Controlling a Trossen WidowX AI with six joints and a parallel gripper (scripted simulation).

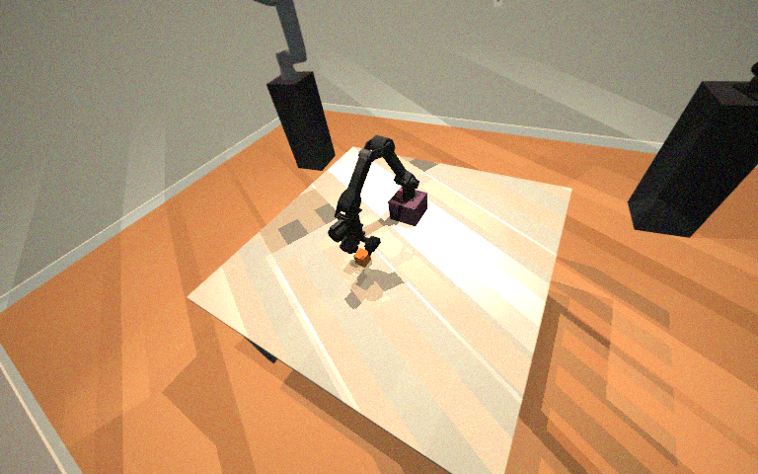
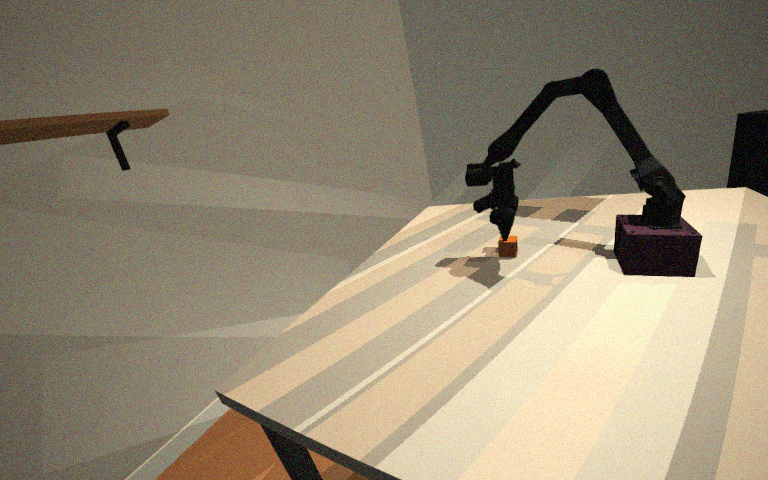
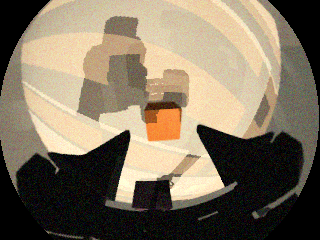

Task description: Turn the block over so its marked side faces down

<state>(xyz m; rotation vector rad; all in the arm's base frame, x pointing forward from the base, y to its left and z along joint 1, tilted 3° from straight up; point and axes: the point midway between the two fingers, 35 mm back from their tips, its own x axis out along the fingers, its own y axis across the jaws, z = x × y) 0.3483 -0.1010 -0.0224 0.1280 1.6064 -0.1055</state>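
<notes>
Right now my gripper tip is 4 cm above the small orange block and 1 cm past it.
</notes>
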